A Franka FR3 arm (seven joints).
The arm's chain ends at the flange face. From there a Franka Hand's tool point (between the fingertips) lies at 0.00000 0.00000 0.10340 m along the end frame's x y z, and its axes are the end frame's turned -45 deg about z.
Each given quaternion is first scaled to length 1.
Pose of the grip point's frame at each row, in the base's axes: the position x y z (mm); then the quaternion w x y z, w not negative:
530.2 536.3 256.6 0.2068 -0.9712 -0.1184 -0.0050
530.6 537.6 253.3 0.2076 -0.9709 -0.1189 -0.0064
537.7 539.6 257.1 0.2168 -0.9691 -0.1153 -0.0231
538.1 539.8 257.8 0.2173 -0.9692 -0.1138 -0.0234
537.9 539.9 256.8 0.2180 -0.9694 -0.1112 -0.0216
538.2 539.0 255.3 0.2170 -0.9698 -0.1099 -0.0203
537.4 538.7 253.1 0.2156 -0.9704 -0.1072 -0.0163
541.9 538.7 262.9 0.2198 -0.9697 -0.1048 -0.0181
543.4 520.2 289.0 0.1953 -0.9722 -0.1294 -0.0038
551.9 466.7 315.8 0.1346 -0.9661 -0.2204 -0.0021
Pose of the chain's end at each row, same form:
534.3 494.6 351.2 0.1930 -0.9426 0.2623 0.0745
534.4 495.8 347.8 0.1943 -0.9425 0.2617 0.0735
538.2 495.6 350.7 0.2091 -0.9395 0.2643 0.0616
538.5 495.7 351.3 0.2097 -0.9389 0.2658 0.0615
538.6 495.7 350.3 0.2097 -0.9381 0.2682 0.0635
539.1 495.0 348.9 0.2082 -0.9380 0.2696 0.0643
538.9 495.1 346.8 0.2054 -0.9376 0.2723 0.0675
543.0 494.2 356.2 0.2100 -0.9360 0.2743 0.0674
547.9 480.8 384.5 0.1819 -0.9477 0.2525 0.0712
557.6 439.7 415.5 0.1252 -0.9769 0.1661 0.0496

